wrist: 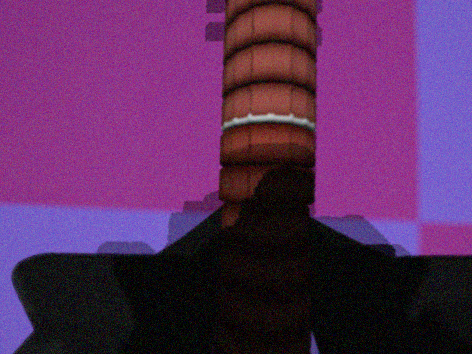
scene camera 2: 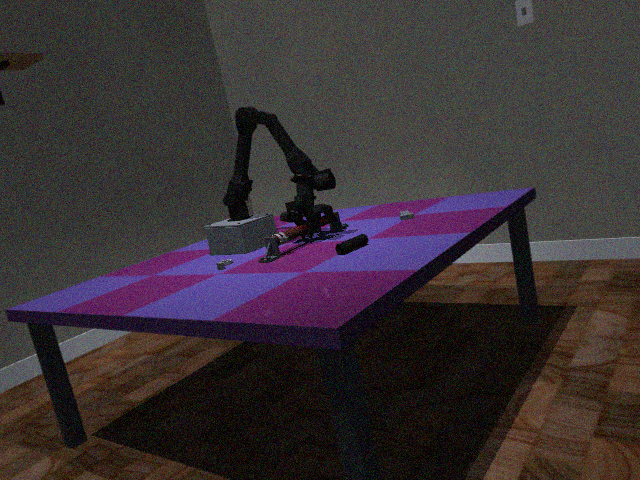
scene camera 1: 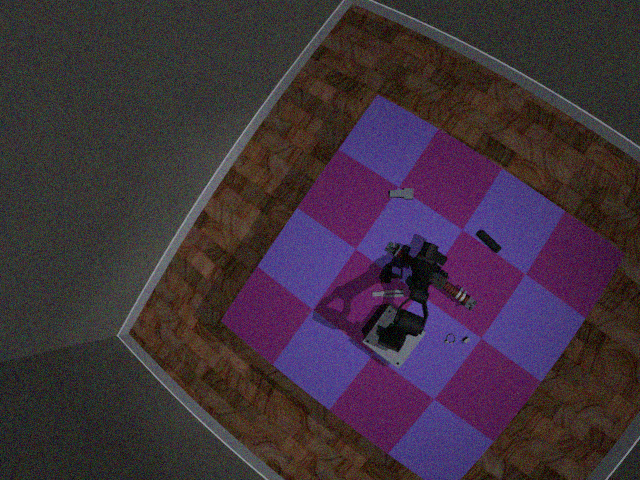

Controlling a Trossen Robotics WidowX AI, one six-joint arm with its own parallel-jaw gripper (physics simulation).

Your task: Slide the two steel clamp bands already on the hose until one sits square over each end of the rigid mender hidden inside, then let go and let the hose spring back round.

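Note:
A ribbed orange-brown hose (scene camera 1: 449, 288) (scene camera 2: 294, 231) (wrist: 269, 70) lies raised on end stands over the checkered table (scene camera 2: 366, 286). My gripper (scene camera 1: 424, 276) (scene camera 2: 309, 228) (wrist: 255, 213) is down on the hose's middle and shut on it. In the wrist view a thin steel clamp band (wrist: 269, 119) rings the hose a short way ahead of my fingers. More light bands (scene camera 1: 461, 295) show near the hose's far-right end in the overhead view. The part of the hose under my fingers is hidden.
A grey stand (scene camera 2: 272, 248) (scene camera 1: 470, 302) holds the hose end. A black cylinder (scene camera 1: 488, 240) (scene camera 2: 351, 244), a grey block (scene camera 1: 401, 192) (scene camera 2: 407, 214), a small ring (scene camera 1: 450, 339) (scene camera 2: 223, 263) and a grey rod (scene camera 1: 387, 293) lie on the table. The arm's base block (scene camera 2: 239, 233) stands nearby.

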